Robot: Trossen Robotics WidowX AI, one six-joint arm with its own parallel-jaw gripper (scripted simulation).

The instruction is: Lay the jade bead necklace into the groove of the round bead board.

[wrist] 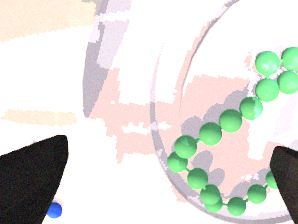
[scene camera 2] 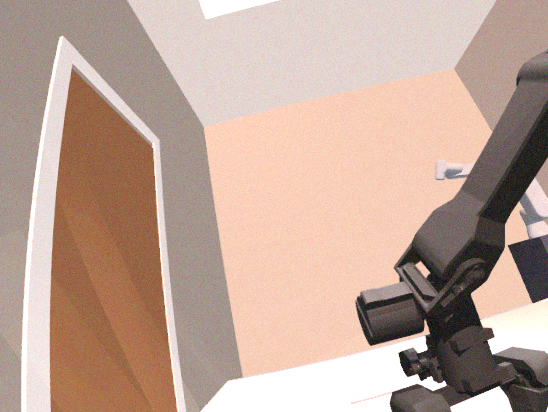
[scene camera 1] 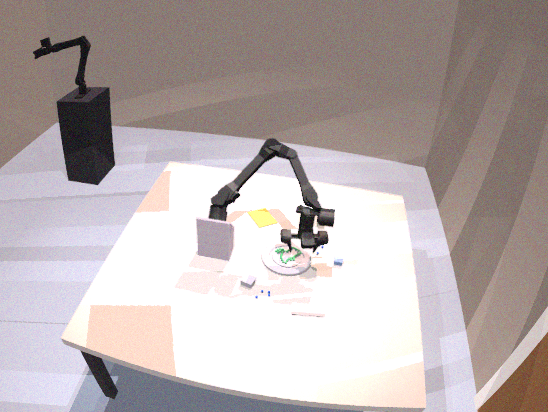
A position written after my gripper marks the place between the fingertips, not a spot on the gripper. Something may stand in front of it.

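My gripper (scene camera 1: 301,252): open, empty, holding nothing. Gripper (wrist: 173,152): visible here too.
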